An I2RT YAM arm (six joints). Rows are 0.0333 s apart.
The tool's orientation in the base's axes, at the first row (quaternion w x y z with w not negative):
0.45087 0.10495 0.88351 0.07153
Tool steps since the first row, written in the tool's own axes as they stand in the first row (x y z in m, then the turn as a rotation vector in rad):
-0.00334 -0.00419 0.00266 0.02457 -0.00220 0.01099
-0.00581 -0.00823 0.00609 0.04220 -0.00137 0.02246
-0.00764 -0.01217 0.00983 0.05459 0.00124 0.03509
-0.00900 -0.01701 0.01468 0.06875 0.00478 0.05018
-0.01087 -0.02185 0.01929 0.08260 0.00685 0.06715
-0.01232 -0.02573 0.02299 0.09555 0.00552 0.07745
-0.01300 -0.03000 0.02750 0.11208 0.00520 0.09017
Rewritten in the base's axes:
0.00356 -0.00481 0.00013 -0.00538 0.00436 -0.02610
0.00727 -0.00922 -0.00083 -0.00605 0.00994 -0.04639
0.01087 -0.01337 -0.00245 -0.00256 0.01596 -0.06286
0.01500 -0.01824 -0.00529 0.00203 0.02340 -0.08195
0.01923 -0.02325 -0.00758 0.00814 0.02941 -0.10221
0.02259 -0.02725 -0.00946 0.00894 0.03168 -0.11864
0.02612 -0.03141 -0.01251 0.00978 0.03591 -0.13905

